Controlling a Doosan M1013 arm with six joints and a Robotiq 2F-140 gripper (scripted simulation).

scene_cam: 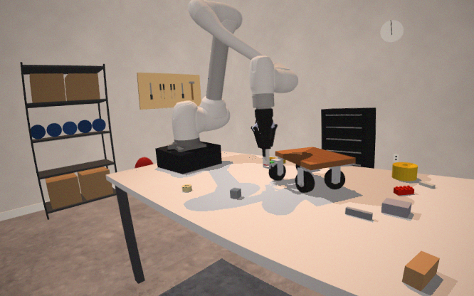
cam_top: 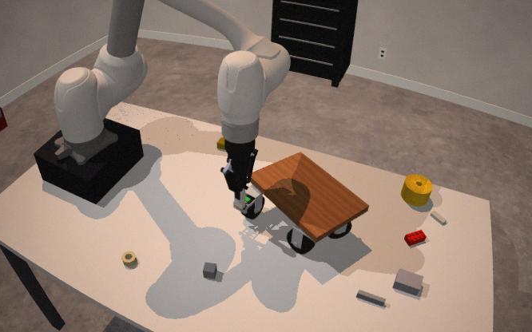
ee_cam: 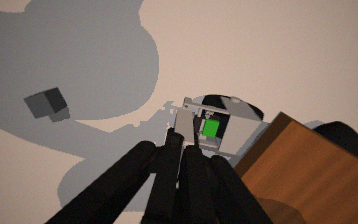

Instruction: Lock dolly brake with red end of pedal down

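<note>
Right now my hand is 40 mm above the brake pedal and 20 mm to the right of it. From my hand the other things lie so: grey cube: 190 mm to the right, 100 mm below, 40 mm ahead; red brick: 480 mm ahead, 250 mm to the left, 100 mm below; yellow cylinder: 450 mm to the left, 410 mm ahead, 90 mm below.
</note>
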